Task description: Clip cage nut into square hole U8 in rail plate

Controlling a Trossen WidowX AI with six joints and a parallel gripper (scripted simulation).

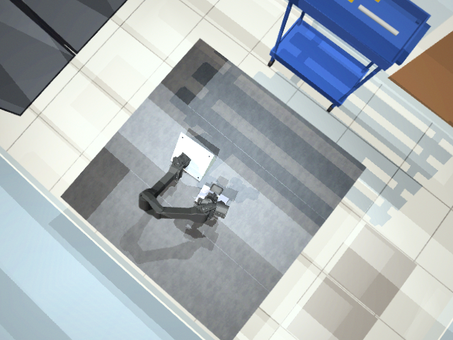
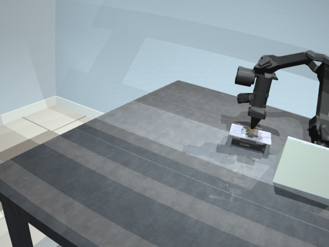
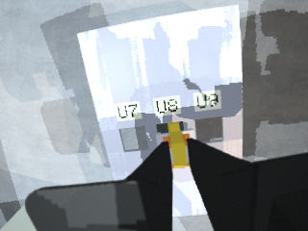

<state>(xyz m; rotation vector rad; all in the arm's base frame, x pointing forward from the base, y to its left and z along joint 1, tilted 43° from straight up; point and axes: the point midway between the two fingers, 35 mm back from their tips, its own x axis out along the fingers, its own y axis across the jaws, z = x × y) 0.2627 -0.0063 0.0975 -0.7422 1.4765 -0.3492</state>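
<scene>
My gripper tip is 1 cm above the cage nut.
</scene>
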